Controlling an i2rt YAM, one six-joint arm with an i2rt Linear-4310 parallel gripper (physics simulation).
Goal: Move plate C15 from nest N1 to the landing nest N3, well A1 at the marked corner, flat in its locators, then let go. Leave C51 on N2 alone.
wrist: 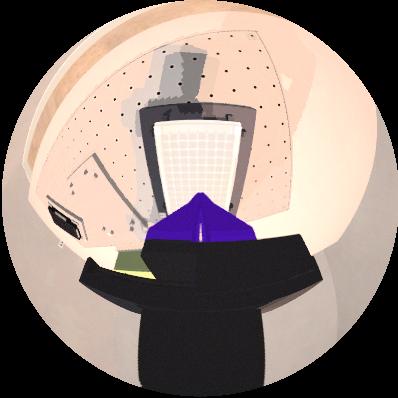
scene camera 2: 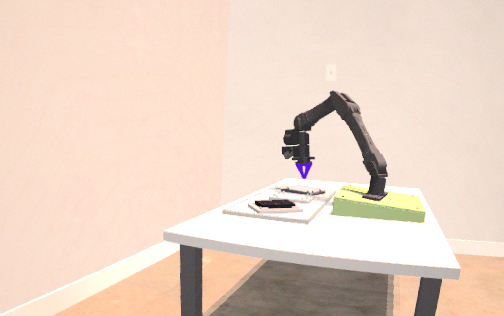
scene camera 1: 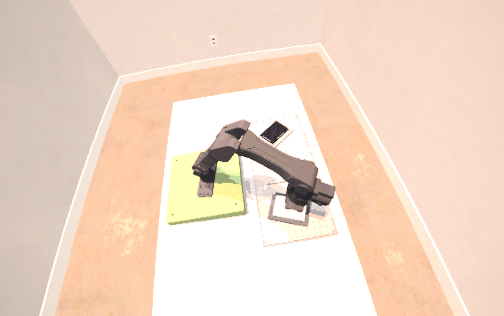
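Note:
A white plate (scene camera 1: 281, 207) (scene camera 2: 298, 189) (wrist: 197, 155), apparently C15, sits inside a dark grey frame nest (scene camera 1: 287, 221) (wrist: 148, 130). Its label, its marked corner and its near end are not readable or are hidden. My gripper (scene camera 2: 304, 175) (wrist: 200, 197) is shut and empty, its purple fingertips together, pointing down above the plate without touching it. In scene camera 1 the arm hides the fingers. A black plate (scene camera 1: 275, 132) (scene camera 2: 274, 203) (wrist: 65, 222), apparently C51, sits on a white nest at the other end of the board. A bare white nest (scene camera 2: 291, 197) (wrist: 95, 180) with small locators lies between them.
A pale perforated board (scene camera 1: 325, 227) (scene camera 2: 235, 211) (wrist: 270, 150) carries the nests on the white table (scene camera 1: 210, 270) (scene camera 2: 320, 245). The arm stands on a yellow-green block (scene camera 1: 225, 205) (scene camera 2: 380, 212) (wrist: 132, 260) beside the board.

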